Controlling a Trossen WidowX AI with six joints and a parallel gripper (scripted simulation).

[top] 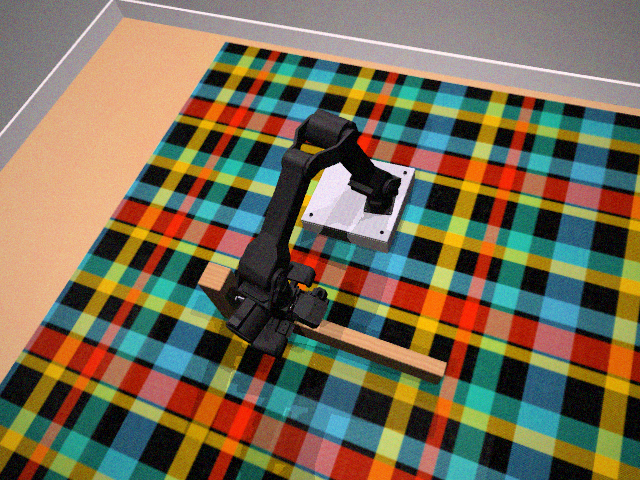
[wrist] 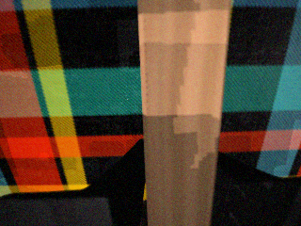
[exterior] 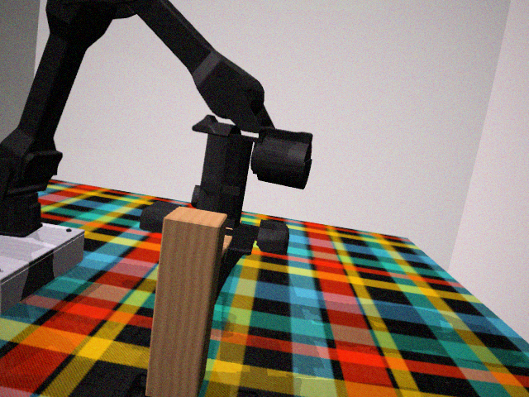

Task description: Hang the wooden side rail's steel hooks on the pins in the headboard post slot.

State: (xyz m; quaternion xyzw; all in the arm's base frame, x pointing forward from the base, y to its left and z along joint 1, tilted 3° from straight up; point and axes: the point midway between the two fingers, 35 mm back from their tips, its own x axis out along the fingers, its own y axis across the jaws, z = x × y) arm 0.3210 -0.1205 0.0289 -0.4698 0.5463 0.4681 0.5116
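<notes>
The wooden headboard post is 20 mm behind my gripper tip, 140 mm to the right of it and 40 mm above it.
</notes>
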